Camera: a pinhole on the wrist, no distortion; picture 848 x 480 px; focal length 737.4 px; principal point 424.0 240.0 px. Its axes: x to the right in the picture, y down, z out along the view. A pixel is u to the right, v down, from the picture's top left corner.
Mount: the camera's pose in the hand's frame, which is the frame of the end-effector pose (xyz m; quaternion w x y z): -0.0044 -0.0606 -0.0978 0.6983 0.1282 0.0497 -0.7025
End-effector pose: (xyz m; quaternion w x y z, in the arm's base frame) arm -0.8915 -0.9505 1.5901 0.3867 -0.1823 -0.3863 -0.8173
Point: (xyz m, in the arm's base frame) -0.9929 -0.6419 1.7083
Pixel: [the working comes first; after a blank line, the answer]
In the camera's frame: -0.0214 0.0343 0.4180

386 301
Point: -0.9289 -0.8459 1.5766
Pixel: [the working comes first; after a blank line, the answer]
In the camera's frame: -0.0262 -0.0122 0.1713

311 187
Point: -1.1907 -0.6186 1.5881
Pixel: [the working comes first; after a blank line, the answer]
In the camera's frame: 0.2077 0.0744 0.4124

795 373
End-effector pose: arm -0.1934 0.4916 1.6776 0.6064 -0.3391 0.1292 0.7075
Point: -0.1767 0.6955 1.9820
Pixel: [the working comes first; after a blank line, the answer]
In the camera's frame: -0.0399 0.0166 0.4427

358 268
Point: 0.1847 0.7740 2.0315
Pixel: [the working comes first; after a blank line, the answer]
In the camera's frame: 0.3281 0.0367 0.5009

outside the picture
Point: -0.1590 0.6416 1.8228
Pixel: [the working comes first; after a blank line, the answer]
In the camera's frame: -0.0318 0.0579 0.2790

340 393
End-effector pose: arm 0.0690 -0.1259 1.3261 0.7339 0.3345 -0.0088 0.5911
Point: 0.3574 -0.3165 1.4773
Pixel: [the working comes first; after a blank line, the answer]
In the camera's frame: 0.0240 0.0374 0.4396

464 303
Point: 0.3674 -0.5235 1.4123
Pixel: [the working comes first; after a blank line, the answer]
In the camera's frame: 0.0624 -0.1559 0.5309

511 23
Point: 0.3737 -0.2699 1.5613
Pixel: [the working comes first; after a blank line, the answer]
In the camera's frame: -0.0161 0.1209 0.4696

399 430
